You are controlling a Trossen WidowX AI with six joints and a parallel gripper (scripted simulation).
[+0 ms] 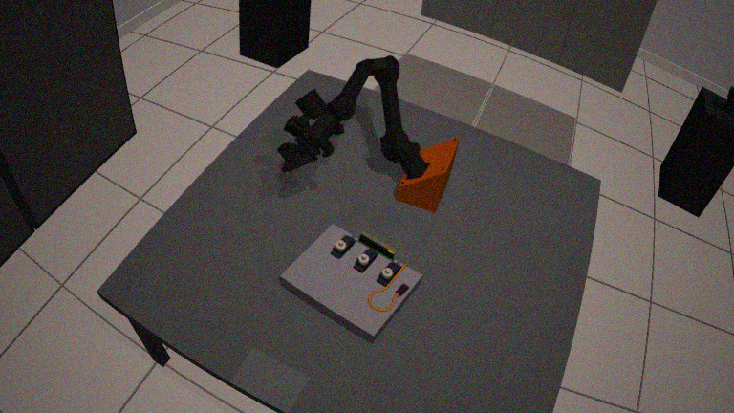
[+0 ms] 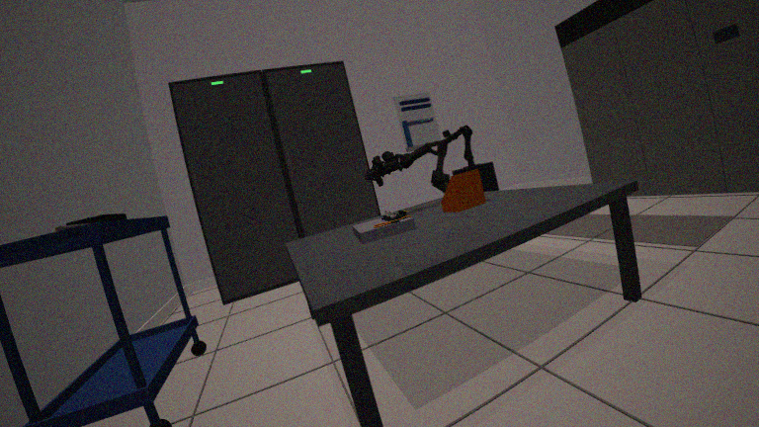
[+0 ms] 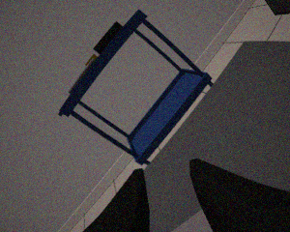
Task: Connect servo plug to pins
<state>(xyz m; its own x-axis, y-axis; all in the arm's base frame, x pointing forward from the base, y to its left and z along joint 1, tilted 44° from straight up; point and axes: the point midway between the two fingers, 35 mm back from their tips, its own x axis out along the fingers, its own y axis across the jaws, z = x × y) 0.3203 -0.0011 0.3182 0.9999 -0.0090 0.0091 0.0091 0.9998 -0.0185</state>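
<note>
My gripper tip is now 290 mm to the right of the yellow band, 200 mm above it and 80 mm past it. Also, from my gripper tip: pin row 240 mm to the left, 220 mm below, 80 mm behind; then grey holder 250 mm below, 230 mm to the left, 80 mm ahead.
</note>
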